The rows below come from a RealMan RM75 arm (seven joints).
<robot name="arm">
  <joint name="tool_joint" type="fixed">
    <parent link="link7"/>
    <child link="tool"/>
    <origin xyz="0 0 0" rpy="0 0 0"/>
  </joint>
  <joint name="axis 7" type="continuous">
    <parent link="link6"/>
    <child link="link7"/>
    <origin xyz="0 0 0.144" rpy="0 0 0"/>
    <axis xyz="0 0 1"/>
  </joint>
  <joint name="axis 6" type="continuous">
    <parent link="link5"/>
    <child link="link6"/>
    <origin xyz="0 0 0" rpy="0 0 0"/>
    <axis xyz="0 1 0"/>
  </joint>
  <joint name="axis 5" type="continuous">
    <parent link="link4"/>
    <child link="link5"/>
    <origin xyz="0 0 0.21" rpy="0 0 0"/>
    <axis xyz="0 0 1"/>
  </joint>
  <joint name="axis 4" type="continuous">
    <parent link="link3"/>
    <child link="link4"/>
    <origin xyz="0 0 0" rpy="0 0 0"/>
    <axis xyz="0 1 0"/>
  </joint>
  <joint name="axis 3" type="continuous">
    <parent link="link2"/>
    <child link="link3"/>
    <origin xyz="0 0 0.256" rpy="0 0 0"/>
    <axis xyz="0 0 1"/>
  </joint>
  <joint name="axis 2" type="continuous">
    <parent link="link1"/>
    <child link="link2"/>
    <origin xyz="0 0 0" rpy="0 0 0"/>
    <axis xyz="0 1 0"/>
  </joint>
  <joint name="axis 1" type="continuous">
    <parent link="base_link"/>
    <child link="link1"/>
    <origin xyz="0 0 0.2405" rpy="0 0 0"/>
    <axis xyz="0 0 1"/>
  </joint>
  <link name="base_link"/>
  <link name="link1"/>
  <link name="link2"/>
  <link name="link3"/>
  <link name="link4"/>
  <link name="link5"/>
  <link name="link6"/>
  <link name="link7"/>
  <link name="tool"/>
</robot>
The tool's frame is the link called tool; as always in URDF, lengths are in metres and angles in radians. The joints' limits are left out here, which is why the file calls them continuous.
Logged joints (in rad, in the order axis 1, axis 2, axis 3, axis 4, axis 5, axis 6, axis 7), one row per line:
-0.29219, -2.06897, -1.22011, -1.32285, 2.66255, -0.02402, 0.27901
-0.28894, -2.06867, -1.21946, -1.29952, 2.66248, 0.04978, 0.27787
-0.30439, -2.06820, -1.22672, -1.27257, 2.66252, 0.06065, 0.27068
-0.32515, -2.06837, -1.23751, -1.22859, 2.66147, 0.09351, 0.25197
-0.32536, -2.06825, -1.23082, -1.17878, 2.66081, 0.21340, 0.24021
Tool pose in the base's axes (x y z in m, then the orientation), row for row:
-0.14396, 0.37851, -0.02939, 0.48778, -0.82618, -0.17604, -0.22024
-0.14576, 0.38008, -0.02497, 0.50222, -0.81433, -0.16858, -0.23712
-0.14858, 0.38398, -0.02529, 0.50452, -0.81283, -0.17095, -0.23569
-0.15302, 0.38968, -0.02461, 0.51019, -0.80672, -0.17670, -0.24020
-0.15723, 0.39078, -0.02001, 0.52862, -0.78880, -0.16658, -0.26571
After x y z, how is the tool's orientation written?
As a quaternion, w x y z.
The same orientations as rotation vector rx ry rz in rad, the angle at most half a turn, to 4 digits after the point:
-2.0087, -0.4280, -0.5355
-1.9675, -0.4073, -0.5729
-1.9619, -0.4126, -0.5689
-1.9423, -0.4254, -0.5783
-1.8842, -0.3979, -0.6347

